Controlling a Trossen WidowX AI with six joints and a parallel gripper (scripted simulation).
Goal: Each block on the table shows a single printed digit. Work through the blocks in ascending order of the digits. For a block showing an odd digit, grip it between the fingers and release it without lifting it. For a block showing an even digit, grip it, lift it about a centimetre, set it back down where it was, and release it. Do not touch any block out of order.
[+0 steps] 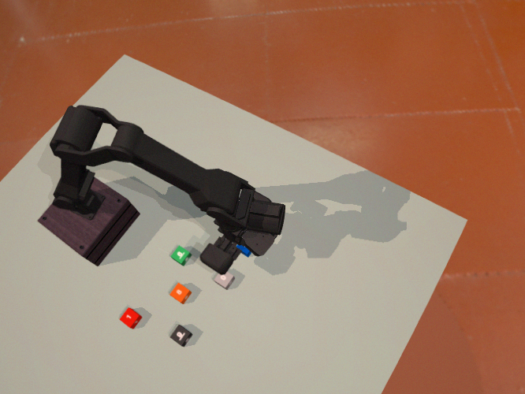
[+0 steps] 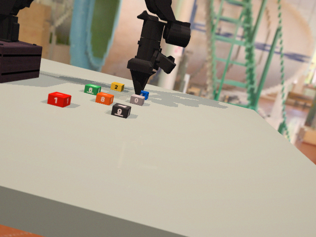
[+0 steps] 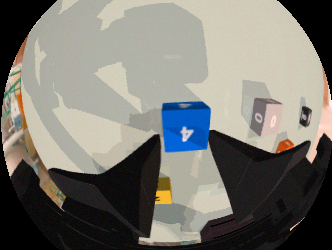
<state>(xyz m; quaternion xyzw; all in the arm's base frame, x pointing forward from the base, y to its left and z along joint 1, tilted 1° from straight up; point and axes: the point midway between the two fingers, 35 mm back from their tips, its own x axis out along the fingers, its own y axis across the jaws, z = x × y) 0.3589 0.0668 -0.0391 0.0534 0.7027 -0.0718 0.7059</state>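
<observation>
Now: the green block 12 cm behind my gripper tip and 8 cm to the right of it. Also, from my gripper tip: yellow block (7 cm behind, 4 cm to the left); then blue block (1 cm ahead); then grey block (9 cm to the right).
</observation>
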